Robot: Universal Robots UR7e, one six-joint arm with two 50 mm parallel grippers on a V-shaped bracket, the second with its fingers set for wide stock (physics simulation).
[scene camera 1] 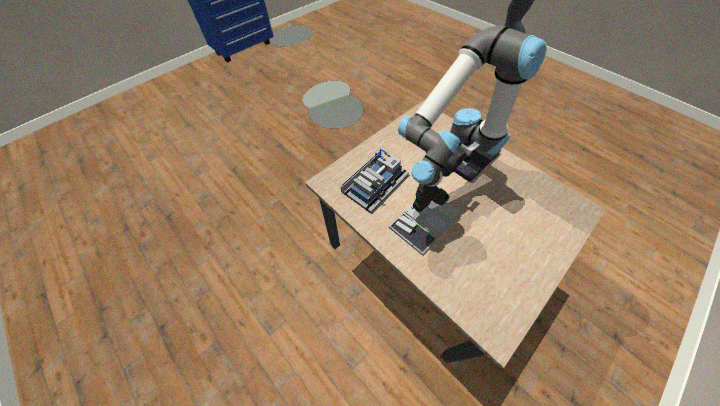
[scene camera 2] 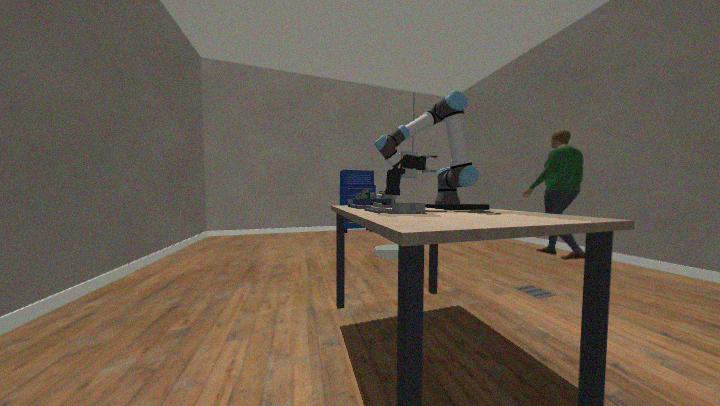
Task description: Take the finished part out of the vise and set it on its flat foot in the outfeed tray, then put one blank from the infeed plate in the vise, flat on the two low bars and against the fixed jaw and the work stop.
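Note:
The vise stands at the table's left end, with light bars across it; whether a part is among them is too small to tell. The dark infeed plate lies near the front edge with light blanks at its left end. The grey outfeed tray is behind it, partly in the arm's shadow. My downward gripper is low at the tray's left end, close behind the blanks. Its fingertips are too small and hidden to show a grip. The second gripper on the bracket points sideways, fingers apart in scene camera 2.
The arm's base stands at the table's back, behind the tray. A blue drawer cabinet stands beyond the table. A person in green is on the floor behind the table.

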